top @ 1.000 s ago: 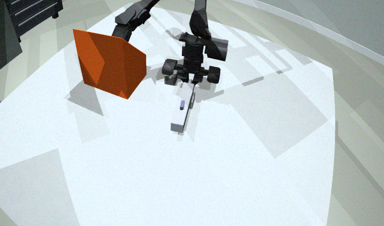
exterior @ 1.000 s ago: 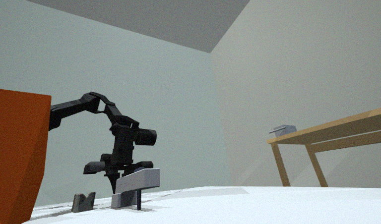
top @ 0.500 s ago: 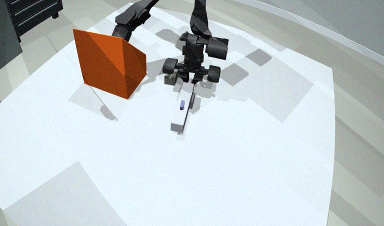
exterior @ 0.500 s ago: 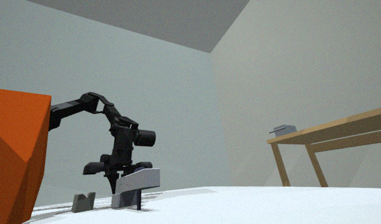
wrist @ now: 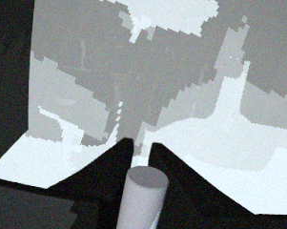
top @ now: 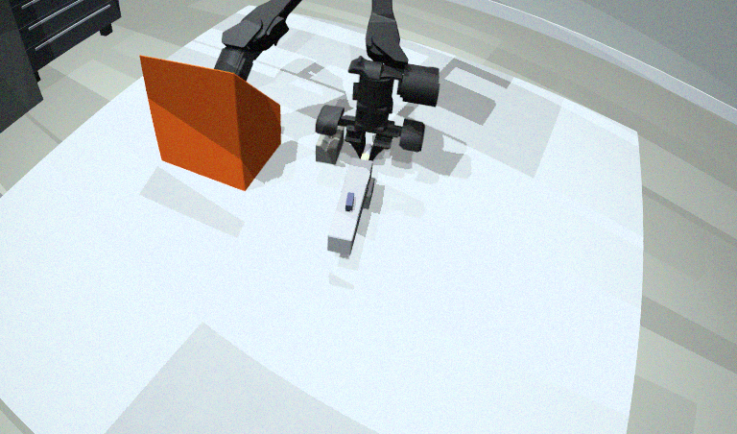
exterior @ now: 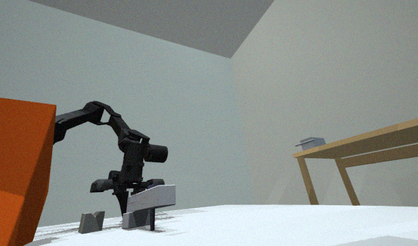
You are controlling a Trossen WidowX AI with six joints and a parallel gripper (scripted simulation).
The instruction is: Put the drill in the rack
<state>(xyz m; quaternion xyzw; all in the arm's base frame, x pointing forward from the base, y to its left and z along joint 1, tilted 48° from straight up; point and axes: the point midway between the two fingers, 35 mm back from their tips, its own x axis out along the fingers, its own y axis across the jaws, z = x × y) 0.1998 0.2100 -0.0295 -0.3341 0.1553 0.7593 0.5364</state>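
The drill is 5 cm to the right of my gripper tip, 4 cm above it and 2 cm ahead of it. Round my gripper tip: blue key: 16 cm to the right, 6 cm ahead, 4 cm above; rack: 8 cm behind, 1 cm above; housing: 13 cm to the right, 5 cm ahead, 3 cm above.
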